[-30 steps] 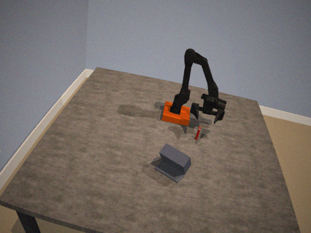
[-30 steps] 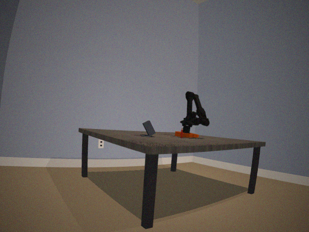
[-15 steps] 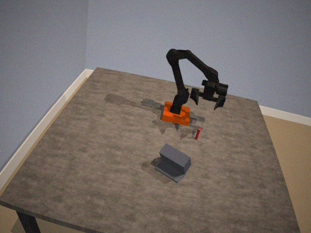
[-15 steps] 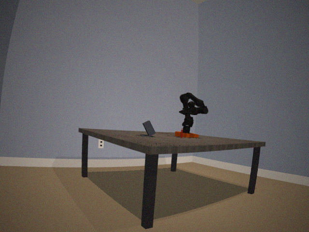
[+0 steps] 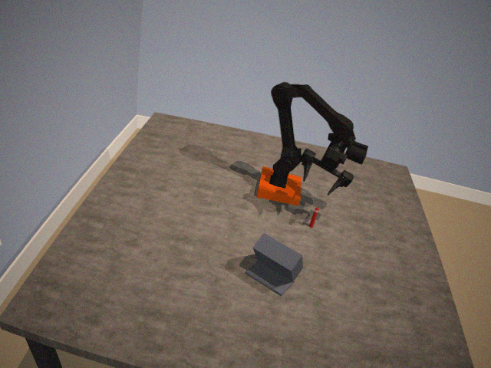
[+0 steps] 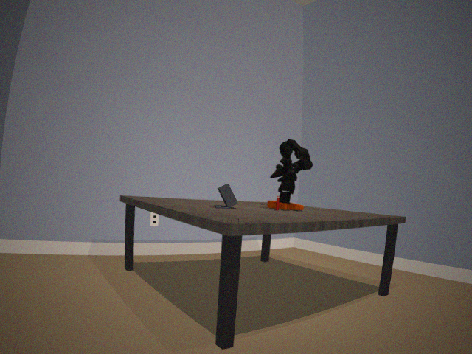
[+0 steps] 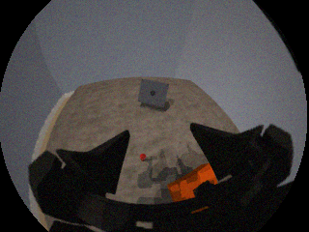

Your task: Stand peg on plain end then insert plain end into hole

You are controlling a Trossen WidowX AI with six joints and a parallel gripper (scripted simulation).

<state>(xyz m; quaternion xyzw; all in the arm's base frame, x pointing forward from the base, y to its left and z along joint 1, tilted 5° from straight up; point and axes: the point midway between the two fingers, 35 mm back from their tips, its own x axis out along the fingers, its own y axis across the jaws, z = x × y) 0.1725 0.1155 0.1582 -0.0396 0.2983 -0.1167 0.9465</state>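
Now: gripper tip 12 cm above the red peg, 3 cm to the right of it and 2 cm past it. Also, from my gripper tip: grey sloped panel: 25 cm ahead, 11 cm below, 8 cm to the right; then flat grey foot plate: 27 cm ahead, 17 cm below, 9 cm to the right.
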